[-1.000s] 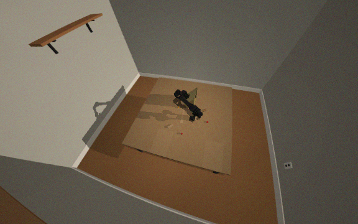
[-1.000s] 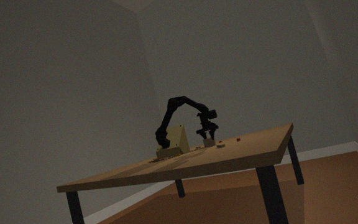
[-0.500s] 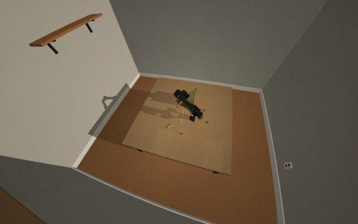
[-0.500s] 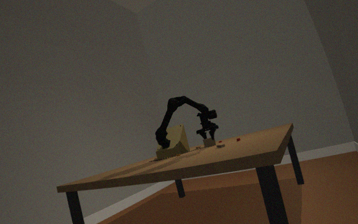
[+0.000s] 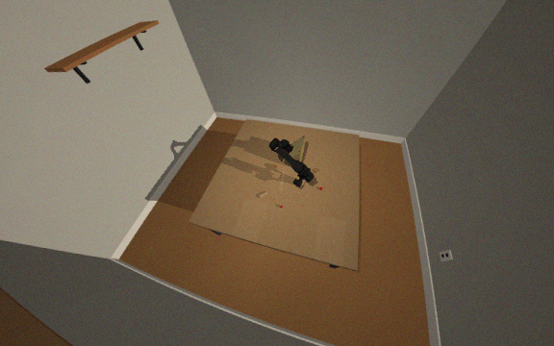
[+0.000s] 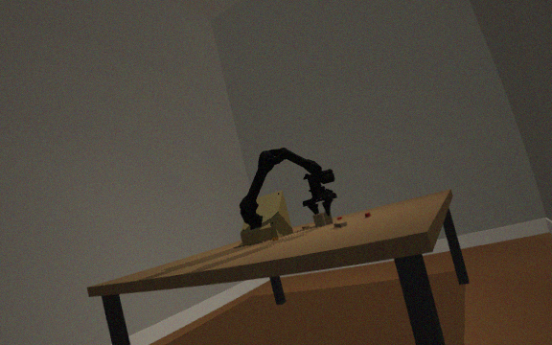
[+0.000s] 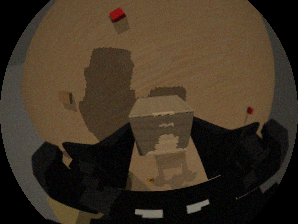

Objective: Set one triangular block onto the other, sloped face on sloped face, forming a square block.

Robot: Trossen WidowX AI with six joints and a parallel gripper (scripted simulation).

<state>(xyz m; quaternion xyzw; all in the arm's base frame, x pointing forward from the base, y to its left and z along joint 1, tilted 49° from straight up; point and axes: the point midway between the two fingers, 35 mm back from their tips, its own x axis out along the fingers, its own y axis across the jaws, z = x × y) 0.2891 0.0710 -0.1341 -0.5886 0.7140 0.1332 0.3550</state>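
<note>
Now: gripper tip 10 mm below the tan triangular block. Round my gripper tip: tan block 290 mm to the right, 170 mm ahead, 30 mm below.
</note>
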